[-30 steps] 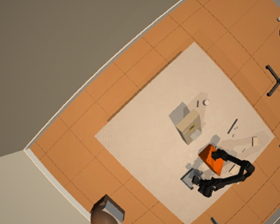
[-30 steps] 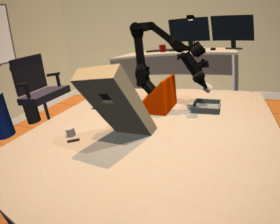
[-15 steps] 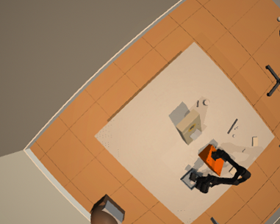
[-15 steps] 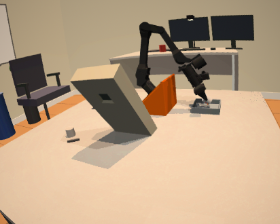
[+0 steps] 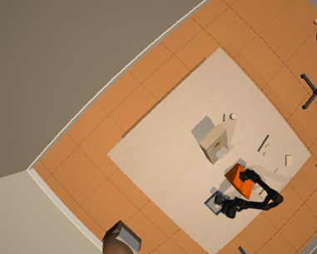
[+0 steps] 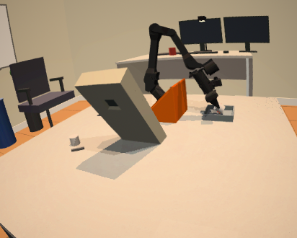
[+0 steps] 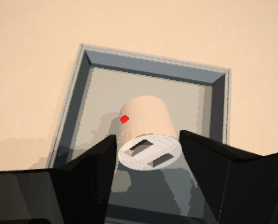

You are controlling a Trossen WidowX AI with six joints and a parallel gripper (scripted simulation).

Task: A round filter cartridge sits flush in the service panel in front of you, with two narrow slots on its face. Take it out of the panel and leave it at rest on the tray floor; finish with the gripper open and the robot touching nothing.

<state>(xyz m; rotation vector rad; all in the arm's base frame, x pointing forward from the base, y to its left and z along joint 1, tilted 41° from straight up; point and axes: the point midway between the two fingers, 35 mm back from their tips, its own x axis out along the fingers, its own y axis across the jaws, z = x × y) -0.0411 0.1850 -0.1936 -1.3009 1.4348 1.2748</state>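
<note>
Now: gripper tip 1 cm above the round filter cartridge. Round my gripper tip: grey tray (1 cm to the left, 4 cm below); beige service panel (37 cm ahead, 32 cm to the right, 11 cm above).
</note>
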